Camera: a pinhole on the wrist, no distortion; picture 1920 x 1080 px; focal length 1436.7 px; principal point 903.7 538.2 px. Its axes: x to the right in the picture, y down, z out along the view. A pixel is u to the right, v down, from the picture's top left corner.
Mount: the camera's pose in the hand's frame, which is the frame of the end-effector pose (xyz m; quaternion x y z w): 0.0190 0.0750 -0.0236 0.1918 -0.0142 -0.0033 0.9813
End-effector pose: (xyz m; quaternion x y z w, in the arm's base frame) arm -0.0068 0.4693 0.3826 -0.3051 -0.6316 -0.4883 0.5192
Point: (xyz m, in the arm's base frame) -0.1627 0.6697 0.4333
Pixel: 1178 436
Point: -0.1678 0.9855 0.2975
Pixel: 635 920
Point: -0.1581 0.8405 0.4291
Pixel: 1020 861
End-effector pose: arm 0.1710 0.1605 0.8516 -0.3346 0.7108 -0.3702 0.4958
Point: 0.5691 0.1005 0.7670
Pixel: 802 849
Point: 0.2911 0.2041 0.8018
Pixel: 263 857
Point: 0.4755 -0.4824 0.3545
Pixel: outside the picture
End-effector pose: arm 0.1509 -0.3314 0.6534 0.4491 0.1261 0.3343 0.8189
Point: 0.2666 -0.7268 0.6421
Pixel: 279 74
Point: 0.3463 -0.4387 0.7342
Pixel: 1283 356
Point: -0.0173 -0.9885 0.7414
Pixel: outside the picture
